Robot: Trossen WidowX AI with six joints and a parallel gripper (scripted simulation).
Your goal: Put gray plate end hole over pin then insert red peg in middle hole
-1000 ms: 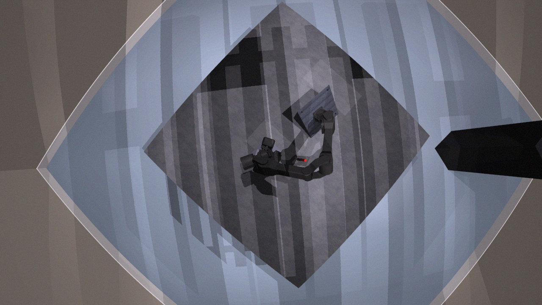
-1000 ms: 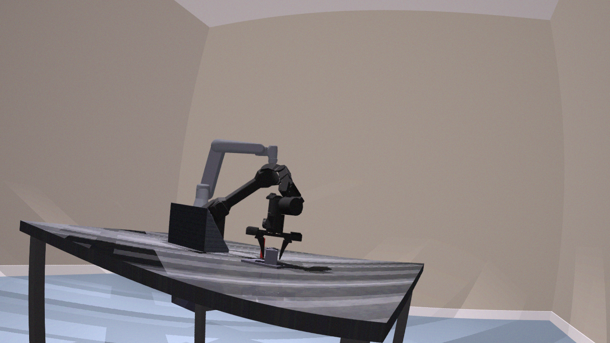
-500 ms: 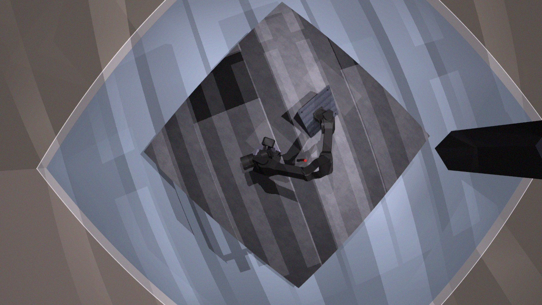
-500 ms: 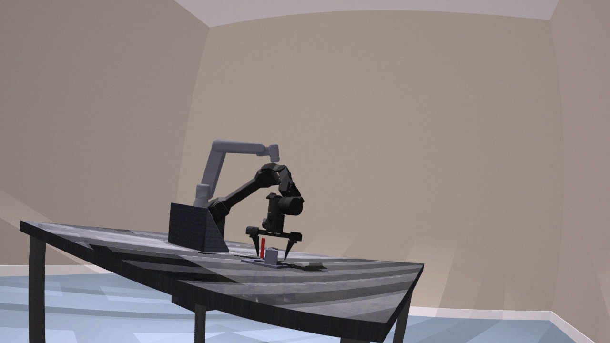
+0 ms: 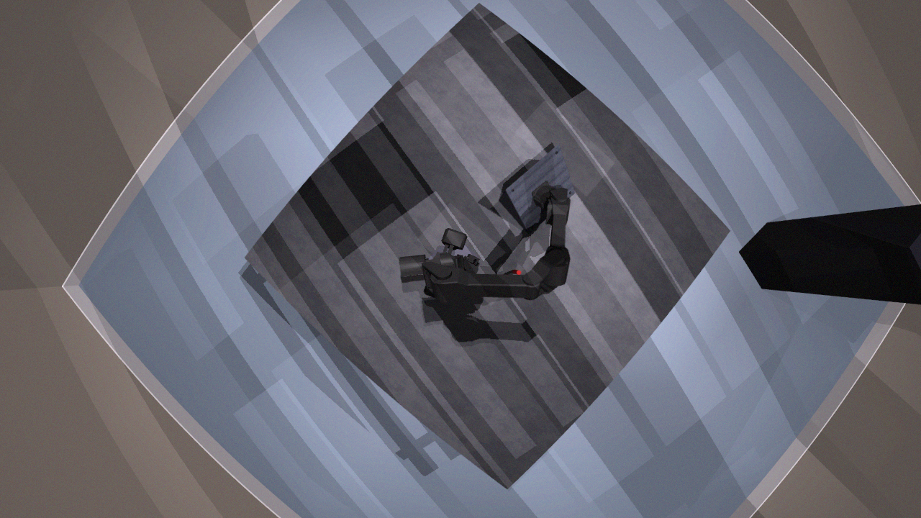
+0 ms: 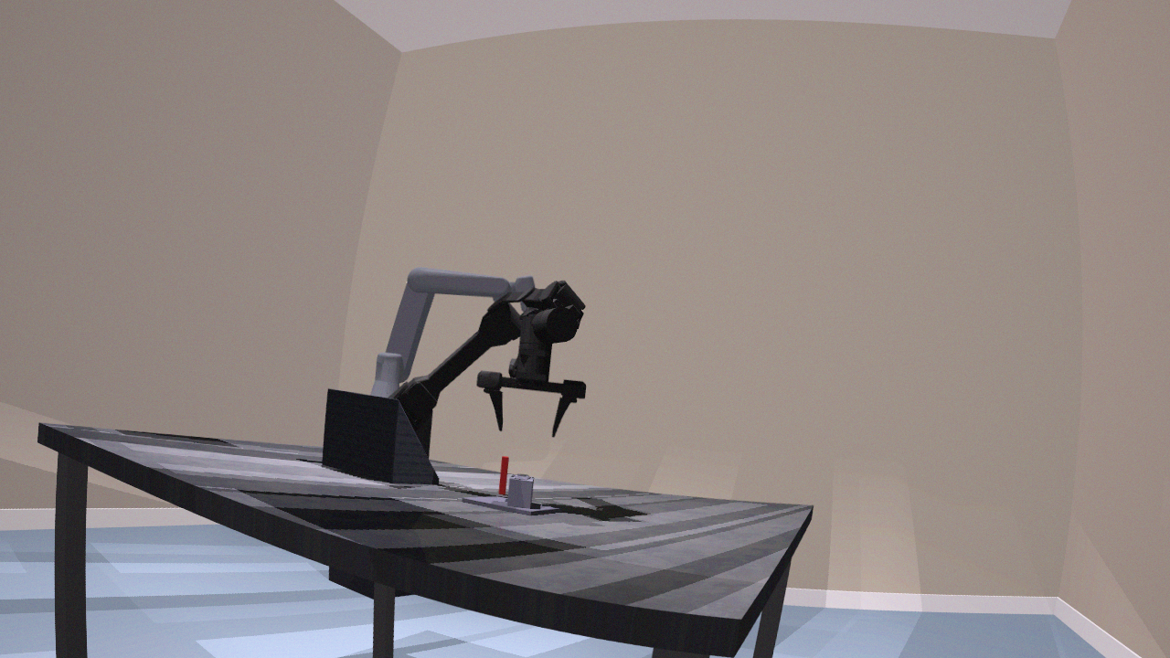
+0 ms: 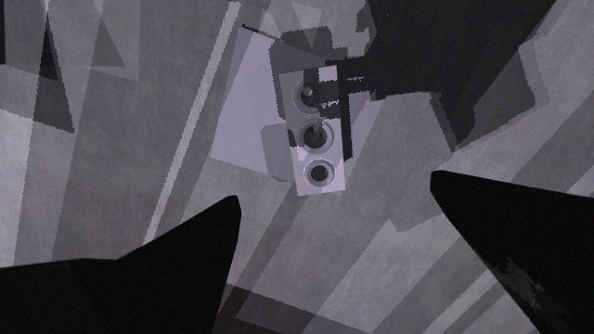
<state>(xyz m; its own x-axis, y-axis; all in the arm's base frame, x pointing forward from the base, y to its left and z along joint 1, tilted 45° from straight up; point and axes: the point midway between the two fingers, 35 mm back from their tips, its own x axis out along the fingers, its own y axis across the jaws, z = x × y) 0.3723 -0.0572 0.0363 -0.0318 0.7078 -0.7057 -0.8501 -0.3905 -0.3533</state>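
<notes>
Right now my gripper tip is 16 cm to the right of the red peg, 16 cm past it and 10 cm above it. Also, from my gripper tip: gray plate: 9 cm below.
</notes>
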